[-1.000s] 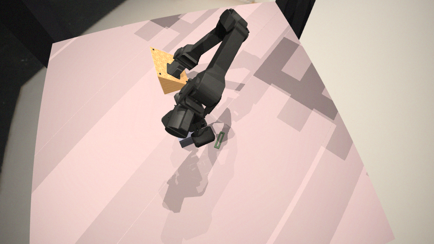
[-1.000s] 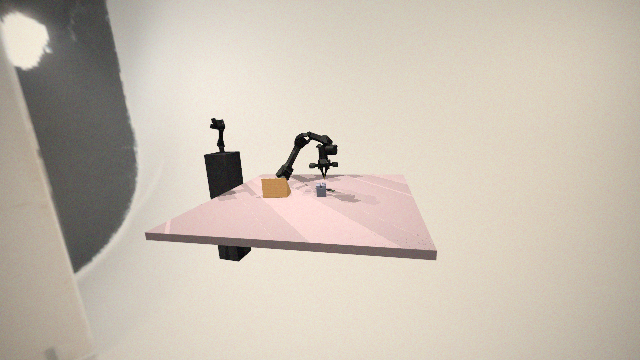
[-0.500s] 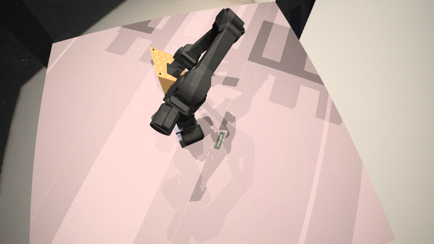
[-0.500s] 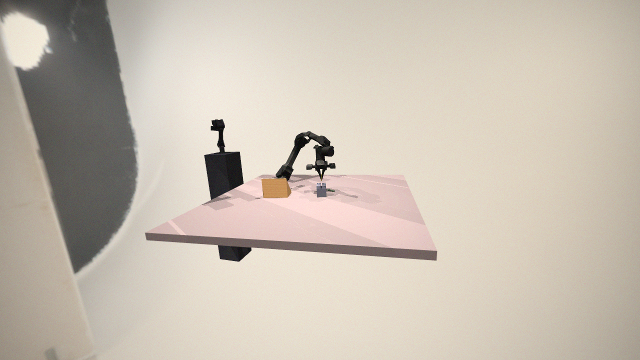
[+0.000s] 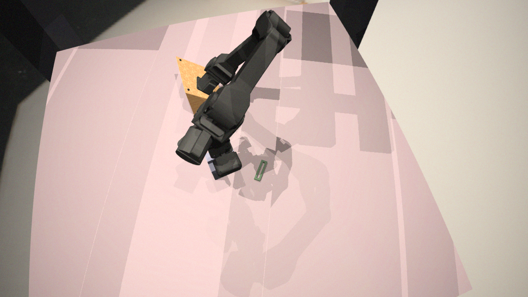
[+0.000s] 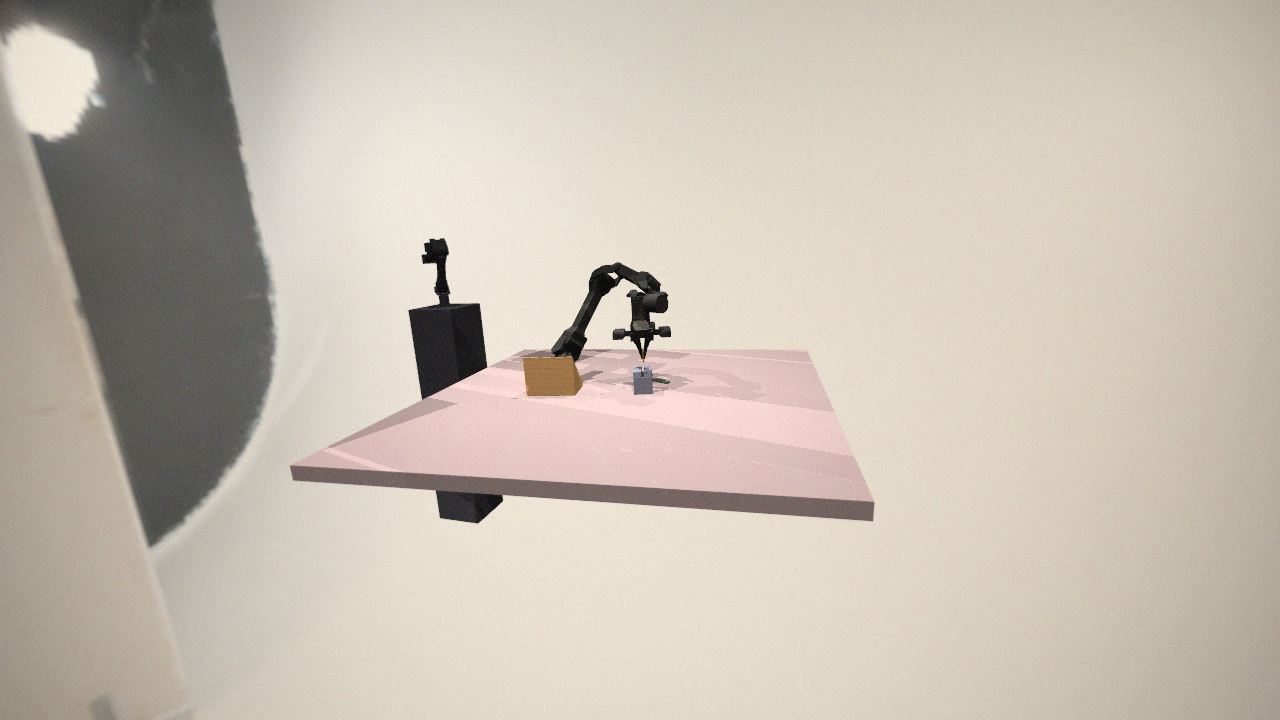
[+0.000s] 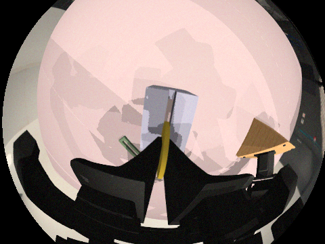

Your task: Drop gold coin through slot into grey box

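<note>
My gripper tip is 10 mm below the gold coin.
</note>
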